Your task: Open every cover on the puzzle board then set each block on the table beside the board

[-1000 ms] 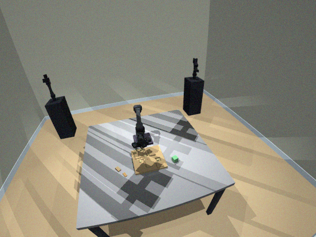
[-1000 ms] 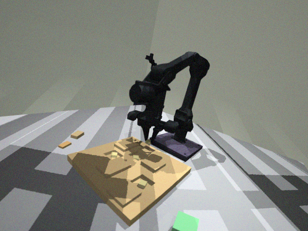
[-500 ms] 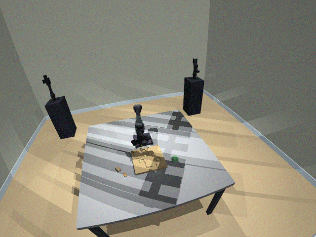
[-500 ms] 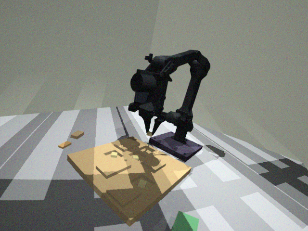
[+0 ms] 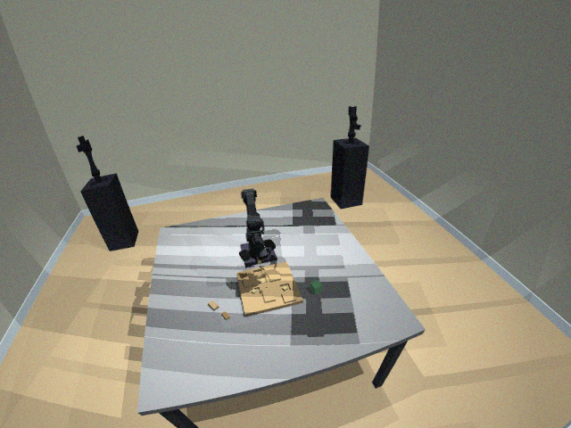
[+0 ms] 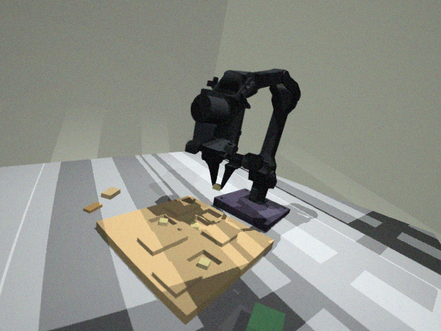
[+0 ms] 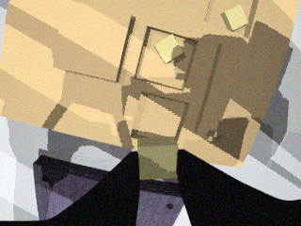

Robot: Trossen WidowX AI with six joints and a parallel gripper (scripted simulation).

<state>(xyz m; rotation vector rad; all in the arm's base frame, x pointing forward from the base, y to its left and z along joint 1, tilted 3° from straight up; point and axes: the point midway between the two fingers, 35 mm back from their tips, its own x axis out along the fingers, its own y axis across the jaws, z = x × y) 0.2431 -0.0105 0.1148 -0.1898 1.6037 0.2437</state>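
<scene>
Right now the green cube is 190 mm ahead of my gripper tip, 260 mm to the left of it and 90 mm below it.
</scene>
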